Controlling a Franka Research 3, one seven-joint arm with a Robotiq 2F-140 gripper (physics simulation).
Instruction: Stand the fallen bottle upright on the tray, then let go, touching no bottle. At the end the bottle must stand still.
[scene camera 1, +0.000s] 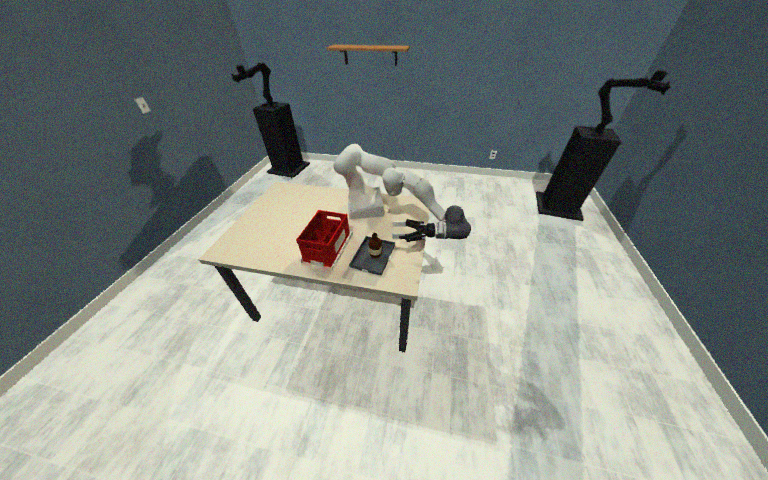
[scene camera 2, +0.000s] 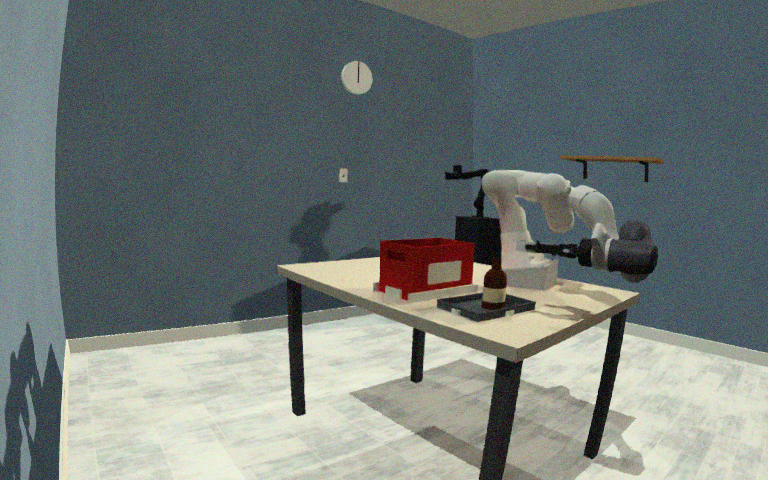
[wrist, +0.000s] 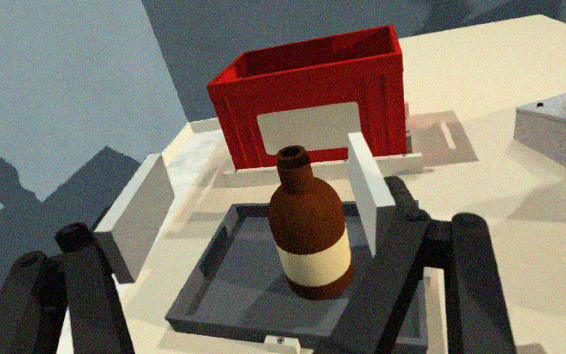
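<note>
A brown bottle with a cream label stands upright on the dark grey tray, near the tray's side toward the arm's hand. My gripper is open and its fingers hold nothing. In scene camera 1 it is to the right of the tray, apart from the bottle, with its fingers pointing left. In scene camera 2 it is above table height. In the wrist view the bottle shows beyond the two pads, and the right finger hides part of the tray.
A red crate stands beyond the tray, with pale strips along its base. The wooden table bears both, and the arm's base stands at its back. Two black pedestals with small arms stand by the wall.
</note>
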